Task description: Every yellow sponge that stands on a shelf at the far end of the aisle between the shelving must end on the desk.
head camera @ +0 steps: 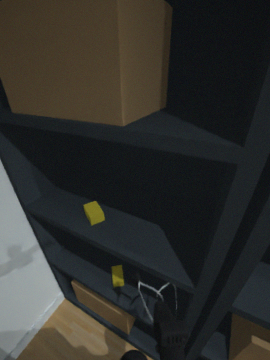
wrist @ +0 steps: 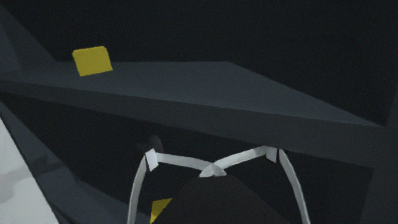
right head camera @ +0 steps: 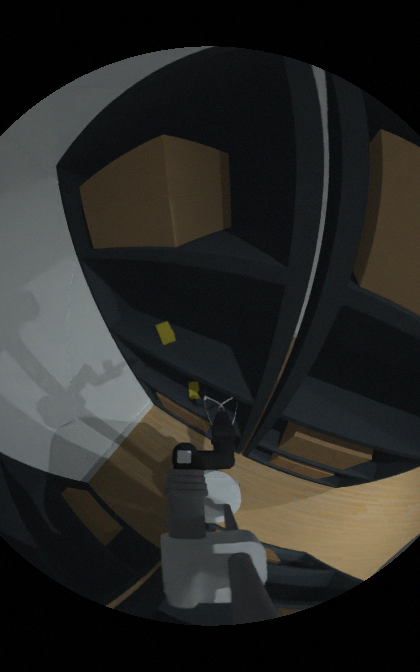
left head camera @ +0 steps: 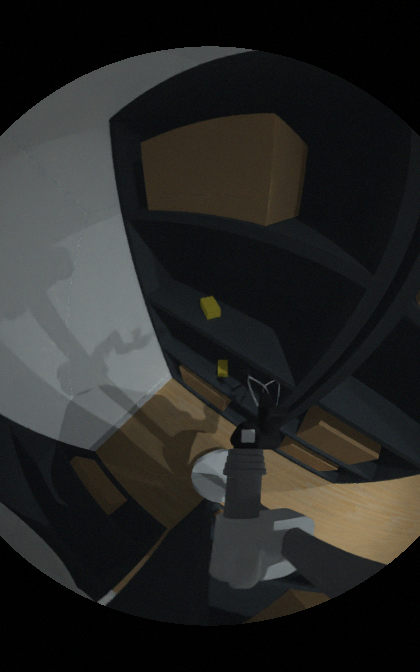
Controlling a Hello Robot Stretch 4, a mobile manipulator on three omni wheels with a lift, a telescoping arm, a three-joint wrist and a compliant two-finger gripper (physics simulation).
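Frame: origin at the robot's base, x right, y ahead, z up, level; millimetres.
Where they show: gripper, fingertip midpoint: (wrist: pixel 210 143).
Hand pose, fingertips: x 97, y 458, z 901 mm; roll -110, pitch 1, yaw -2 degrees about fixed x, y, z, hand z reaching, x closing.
Note:
Each offset is from my fingertips to the centre of the thing. Level surfaces: height alone.
One yellow sponge @[dx -231, dy +260, dz +84 mm] (head camera: pixel 94 213) (left head camera: pixel 210 307) (right head camera: pixel 165 333) (wrist: pixel 92 61) stands on the middle shelf @[dz +62 mm] (head camera: pixel 135 235) (wrist: pixel 190 92), in its left part. A second yellow sponge @[dx -153, dy +215, dz -373 mm] (head camera: pixel 117 276) (left head camera: pixel 222 368) (right head camera: pixel 193 390) (wrist: pixel 159 208) is on the shelf below; in the wrist view the gripper body hides most of it. My gripper (head camera: pixel 157 283) (left head camera: pixel 263 378) (right head camera: pixel 220 398) (wrist: pixel 210 143) is open and empty. In the wrist view it shows below the middle shelf's front edge, to the right of both sponges. The desk does not show in these views.
A large carton @[dx -190, dy +295, dz +654 mm] (head camera: pixel 65 60) (left head camera: pixel 210 170) (right head camera: pixel 130 195) stands on the shelf above. A low carton @[dx -221, dy +316, dz -718 mm] (head camera: pixel 97 305) lies at the bottom. A pale wall (head camera: pixel 15 250) (left head camera: pixel 100 280) borders the shelving on the left. An upright post (head camera: pixel 225 215) stands right of the gripper, with another bay beyond.

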